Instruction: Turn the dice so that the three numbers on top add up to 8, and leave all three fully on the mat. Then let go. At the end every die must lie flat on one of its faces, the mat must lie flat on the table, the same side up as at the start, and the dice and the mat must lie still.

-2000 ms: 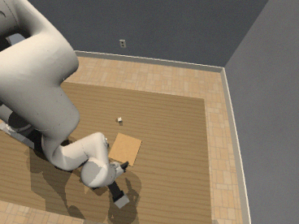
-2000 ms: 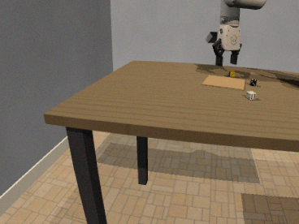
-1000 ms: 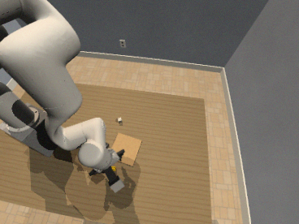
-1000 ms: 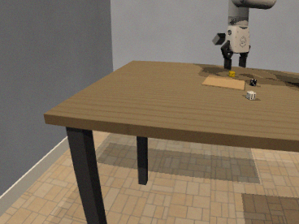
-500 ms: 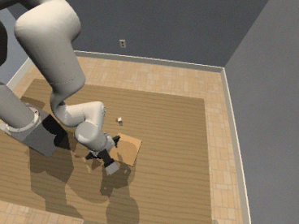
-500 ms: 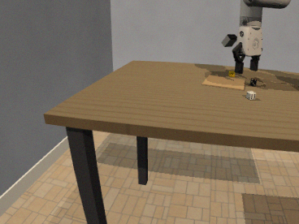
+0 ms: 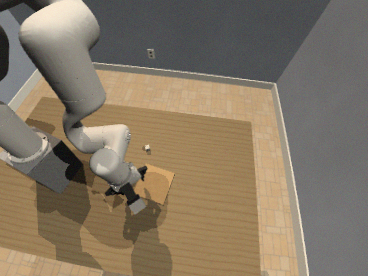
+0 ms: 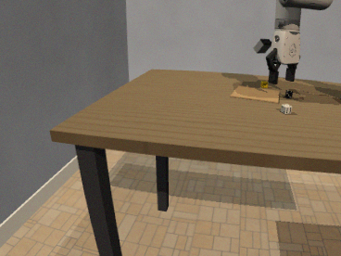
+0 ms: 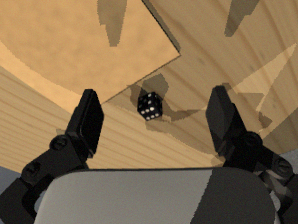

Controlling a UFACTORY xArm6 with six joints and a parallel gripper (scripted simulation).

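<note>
My hand is 30 mm past the black die, 30 mm to the right of it and 40 mm above it. Also, from my hand: tan mat: 70 mm ahead, 40 mm to the left, 50 mm below; then white die: 10 mm behind, 180 mm to the left, 40 mm below; then yellow die: 60 mm ahead, 70 mm to the right, 40 mm below.
</note>
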